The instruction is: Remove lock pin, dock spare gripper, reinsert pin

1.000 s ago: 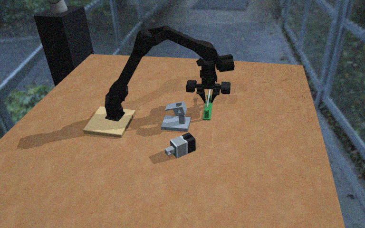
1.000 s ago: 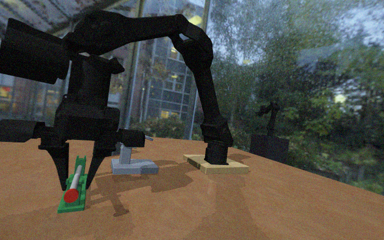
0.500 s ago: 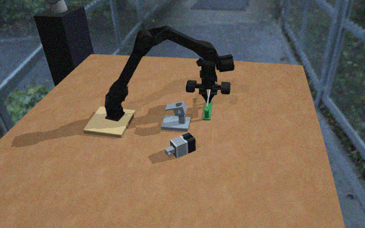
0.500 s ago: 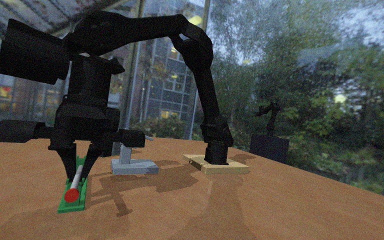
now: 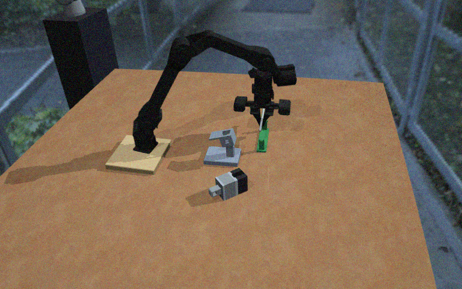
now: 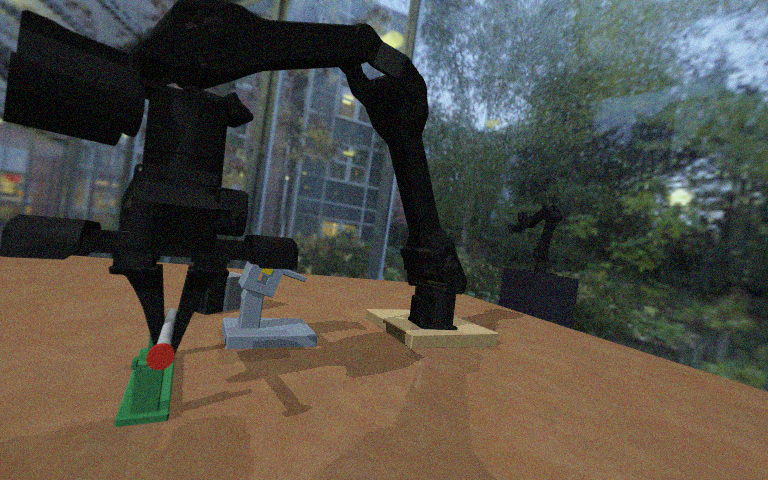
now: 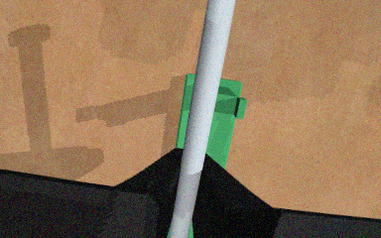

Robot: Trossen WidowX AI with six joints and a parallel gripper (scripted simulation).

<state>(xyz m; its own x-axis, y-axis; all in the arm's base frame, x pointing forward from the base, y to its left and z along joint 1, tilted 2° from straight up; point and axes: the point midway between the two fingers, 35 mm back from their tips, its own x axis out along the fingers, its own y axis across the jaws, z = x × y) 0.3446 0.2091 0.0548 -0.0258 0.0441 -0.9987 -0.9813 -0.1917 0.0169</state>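
My gripper tip is now 10 mm short of the green cradle, 30 mm to the left of it and 10 mm above it. From my gripper tip the other things lie so: socket (70 mm behind, 160 mm to the right, 10 mm above); spare gripper (10 mm behind, 320 mm to the right, 10 mm below).
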